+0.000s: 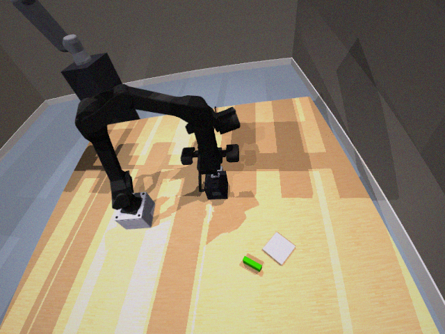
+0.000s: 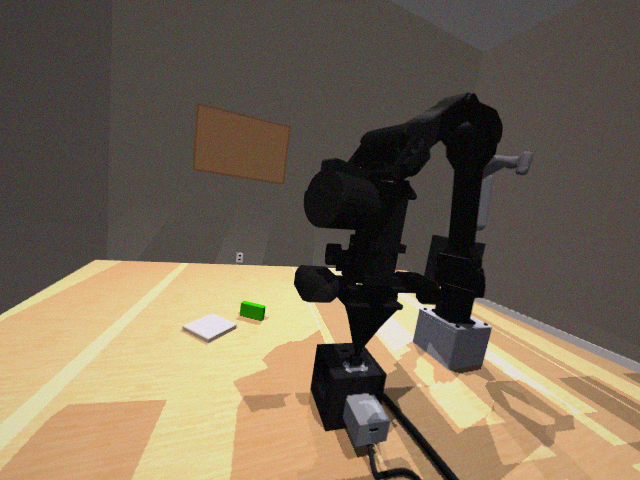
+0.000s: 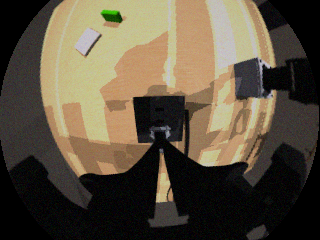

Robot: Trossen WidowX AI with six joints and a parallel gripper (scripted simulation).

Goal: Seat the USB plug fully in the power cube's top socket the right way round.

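My gripper tip is now 20 mm above the dark USB plug. From my gripper tip the other things lie so: white tile: 230 mm ahead, 220 mm to the right, 100 mm below; green block: 280 mm to the right, 150 mm ahead, 90 mm below; grey socket: 40 mm below.
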